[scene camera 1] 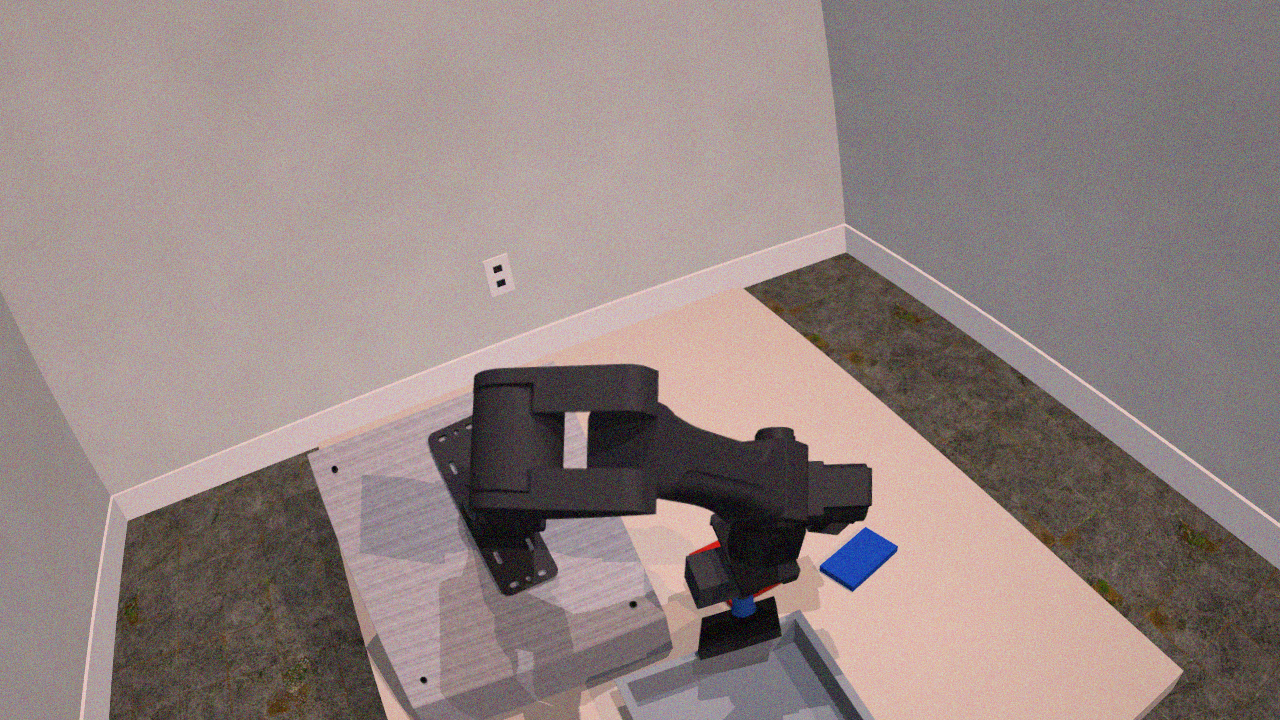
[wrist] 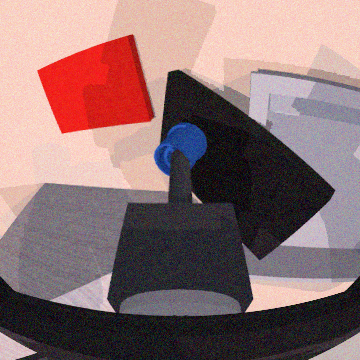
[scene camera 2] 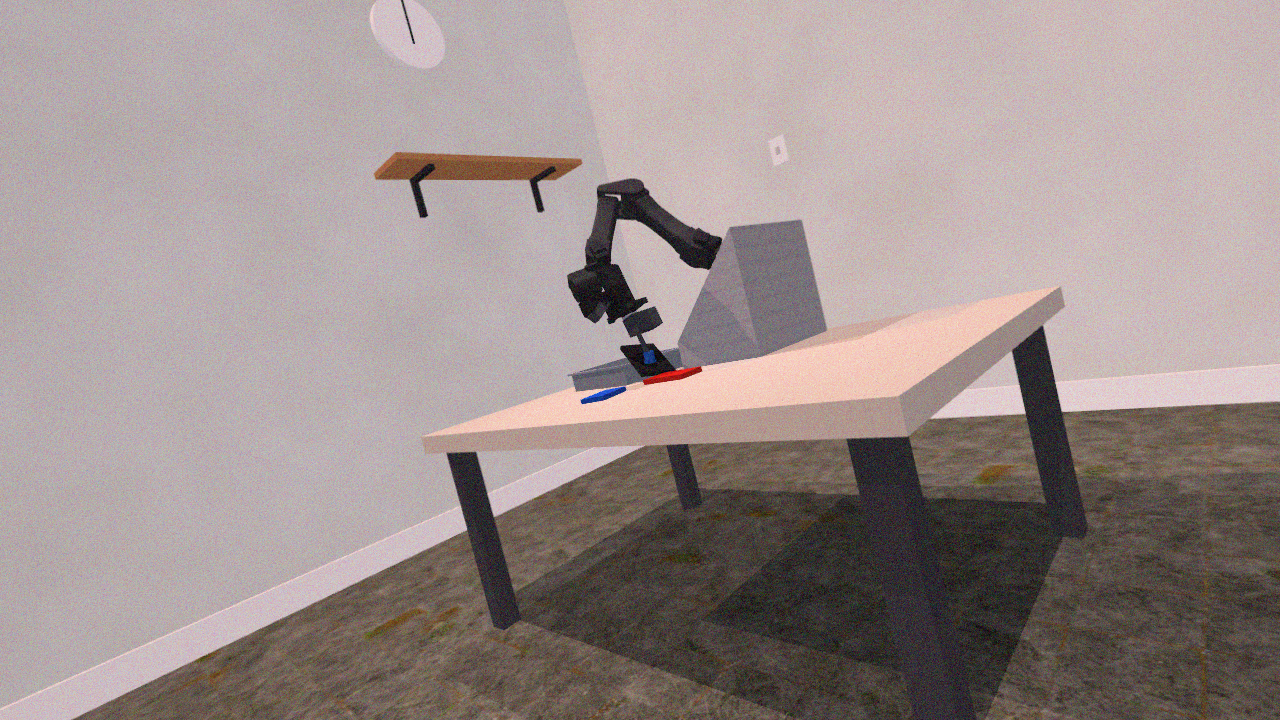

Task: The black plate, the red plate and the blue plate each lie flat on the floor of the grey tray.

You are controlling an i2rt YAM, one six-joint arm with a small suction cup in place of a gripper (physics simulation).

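Places are measured from the arm's base along level axes (x ahead, y left, z up), in millimetres.
Where they show: hand, its tool point: [scene camera 1: 741, 607] [wrist: 179, 140] [scene camera 2: 652, 362]; arm's base, origin of its link: [scene camera 2: 738, 271].
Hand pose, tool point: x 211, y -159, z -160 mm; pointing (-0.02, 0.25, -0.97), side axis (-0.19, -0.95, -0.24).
Note:
Each offset is from my tool point to the top centre of the thing. Level surfaces: height alone.
The black plate [scene camera 1: 735, 635] [scene camera 2: 663, 365] [wrist: 280, 185] is tilted steeply at the edge of the grey tray [scene camera 1: 828, 669] [scene camera 2: 592, 382] [wrist: 310, 262], partly over its wall. Whether it touches the wall is hard to tell. My suction cup [scene camera 1: 743, 607] [scene camera 2: 648, 357] [wrist: 187, 141] is off, so open, and is at the plate's upper face, near one end. The red plate {42 mm ahead, 88 mm left, 29 mm down} [scene camera 1: 767, 591] [scene camera 2: 673, 376] [wrist: 95, 85] lies flat on the table outside the tray, mostly hidden by the arm in scene camera 1. The blue plate {177 mm ahead, 0 mm left, 30 mm down} [scene camera 1: 859, 558] [scene camera 2: 603, 394] lies flat on the table beside the tray.
The arm stands on a grey block [scene camera 1: 608, 573] [scene camera 2: 778, 286] [wrist: 65, 230] close to the tray. The pale table {39 mm down} [scene camera 1: 1011, 617] [scene camera 2: 760, 394] carries the plates and the tray. A wooden shelf [scene camera 2: 478, 167] is on the wall.

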